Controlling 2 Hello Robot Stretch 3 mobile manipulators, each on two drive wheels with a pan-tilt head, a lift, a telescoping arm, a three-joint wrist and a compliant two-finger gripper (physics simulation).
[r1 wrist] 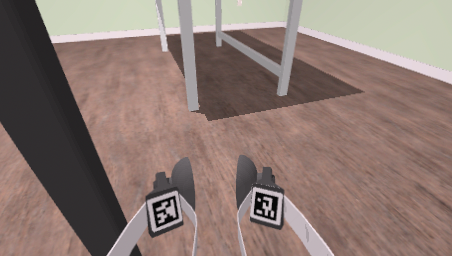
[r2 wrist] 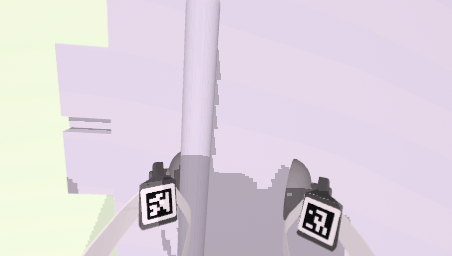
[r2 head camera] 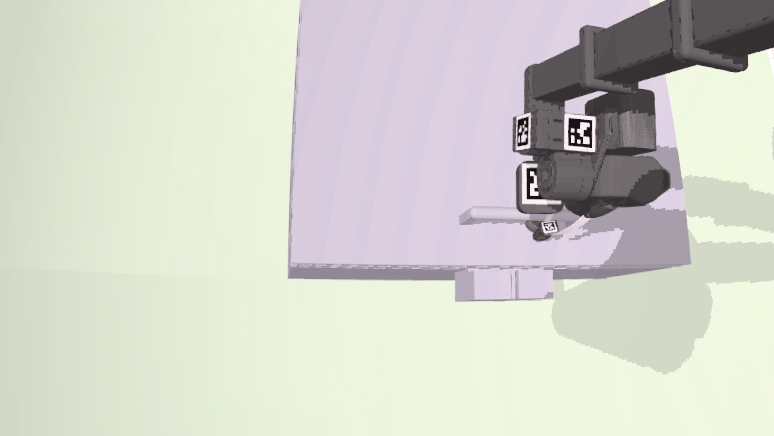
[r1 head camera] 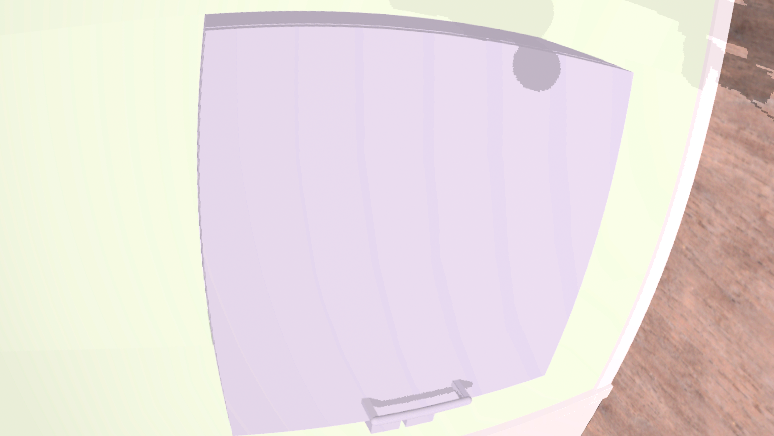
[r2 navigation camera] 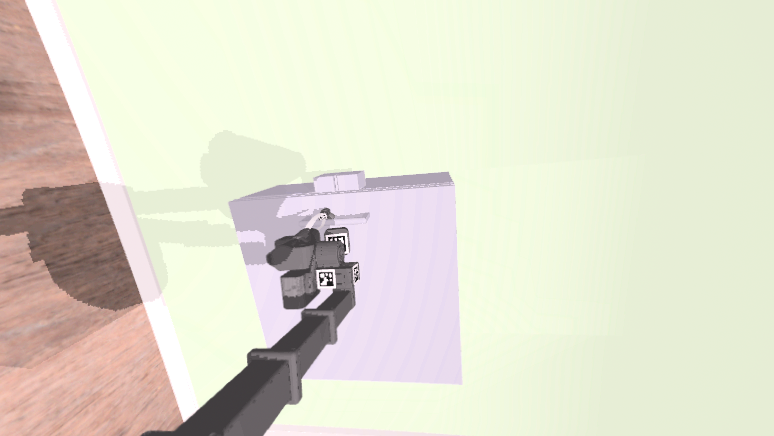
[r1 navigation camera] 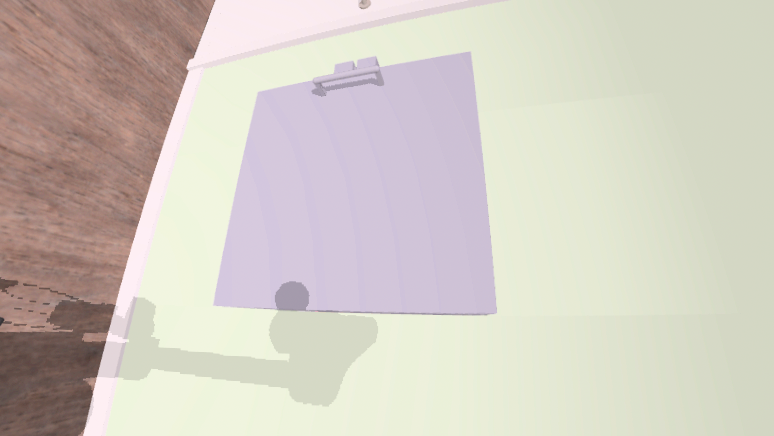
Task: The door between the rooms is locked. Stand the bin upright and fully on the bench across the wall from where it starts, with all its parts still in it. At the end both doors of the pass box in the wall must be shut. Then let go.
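Note:
In r1's head and navigation views, a lilac pass-box door [r1 head camera: 379,189] [r1 navigation camera: 352,189] with a bar handle [r1 head camera: 422,410] [r1 navigation camera: 346,75] looks shut in the green wall. r1's gripper [r1 wrist: 215,182] is open and empty above the wood floor, apart from the grey bench legs [r1 wrist: 187,60]. In r2's views, another lilac door [r2 head camera: 406,135] [r2 navigation camera: 411,270] [r2 wrist: 325,75] looks shut. r2's gripper [r2 wrist: 235,182] is open at its handle [r2 head camera: 492,213] [r2 navigation camera: 352,218] [r2 wrist: 200,75]; the bar runs between the fingers, close beside the left one. The bin does not show in these views.
A dark post [r1 wrist: 55,125] crosses the left of r1's wrist view. A pale panel with a small knob [r1 navigation camera: 363,3] stands beside r1's pass-box door. r2's dark telescoping arm [r2 head camera: 639,54] [r2 navigation camera: 249,381] extends across its door. Skirting [r1 navigation camera: 157,178] [r2 navigation camera: 108,162] runs along the wall's foot.

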